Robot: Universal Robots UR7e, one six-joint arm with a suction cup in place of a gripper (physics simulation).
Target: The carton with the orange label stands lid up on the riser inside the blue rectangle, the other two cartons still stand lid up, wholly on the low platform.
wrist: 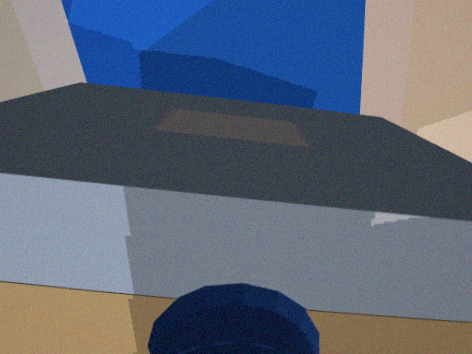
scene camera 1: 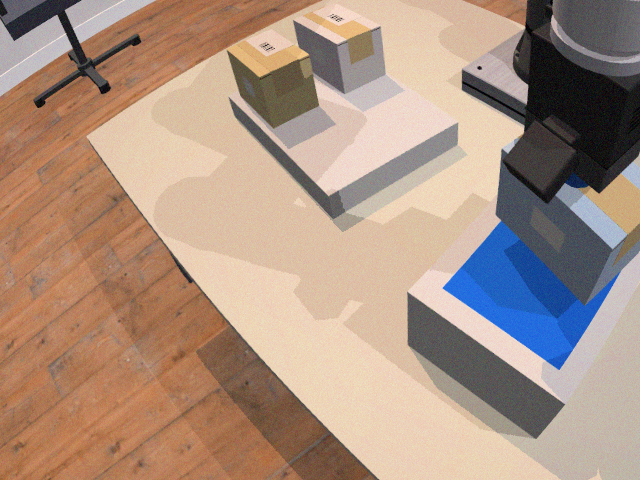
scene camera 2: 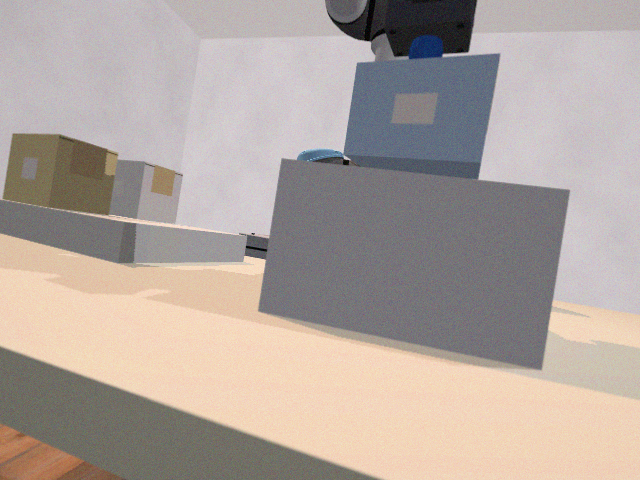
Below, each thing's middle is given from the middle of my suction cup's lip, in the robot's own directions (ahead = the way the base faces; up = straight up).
Right now my suction cup is 2 cm past the carton with orange label (scene camera 2: 430,115) and 6 cm above it. Round my suction cup: low platform (scene camera 1: 352,146) (2 cm behind, 45 cm to the right, 24 cm below); then riser (scene camera 2: 469,266) (21 cm below).
